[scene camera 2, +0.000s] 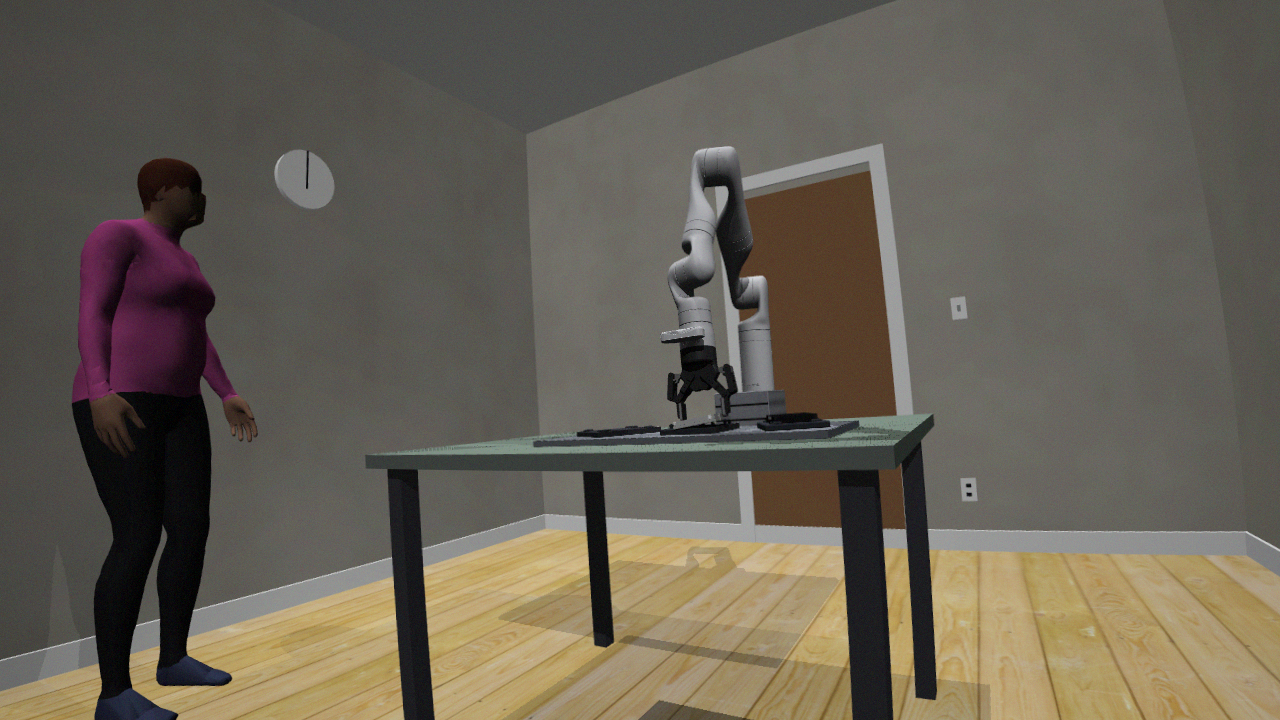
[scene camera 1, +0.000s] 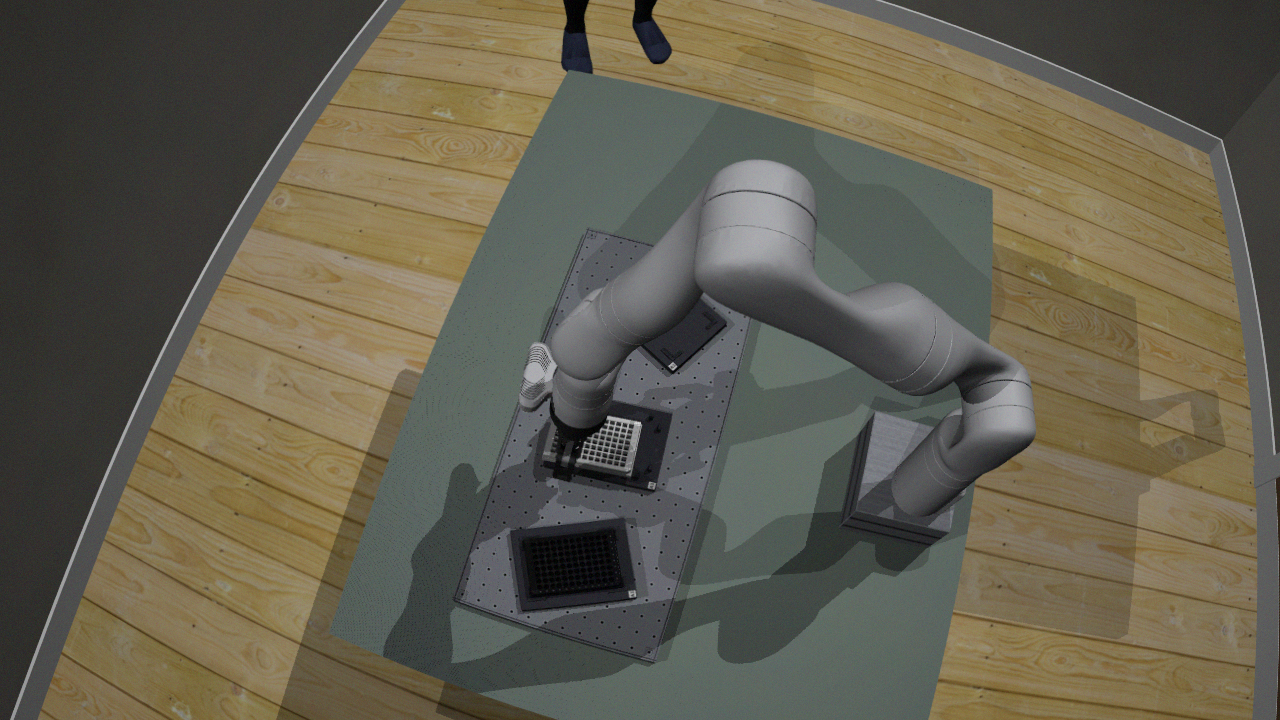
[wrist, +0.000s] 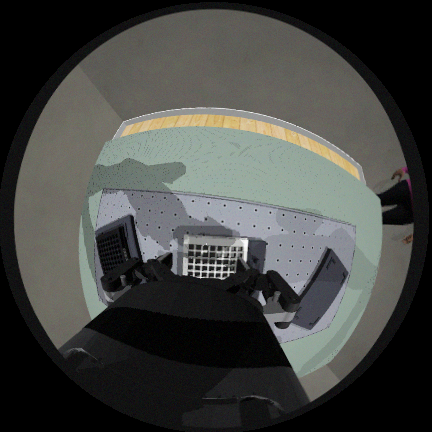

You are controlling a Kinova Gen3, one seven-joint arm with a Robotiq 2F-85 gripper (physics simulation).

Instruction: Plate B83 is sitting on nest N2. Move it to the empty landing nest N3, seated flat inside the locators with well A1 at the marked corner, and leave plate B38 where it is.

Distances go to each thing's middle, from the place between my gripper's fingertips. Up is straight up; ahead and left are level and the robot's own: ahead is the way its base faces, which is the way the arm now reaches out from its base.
I see my gripper 30 mm past the white well plate (wrist: 203, 256) and 20 mm to the left of it. Round my hand: black well plate (scene camera 1: 583, 562) (60 mm behind, 160 mm to the left, 10 mm below).
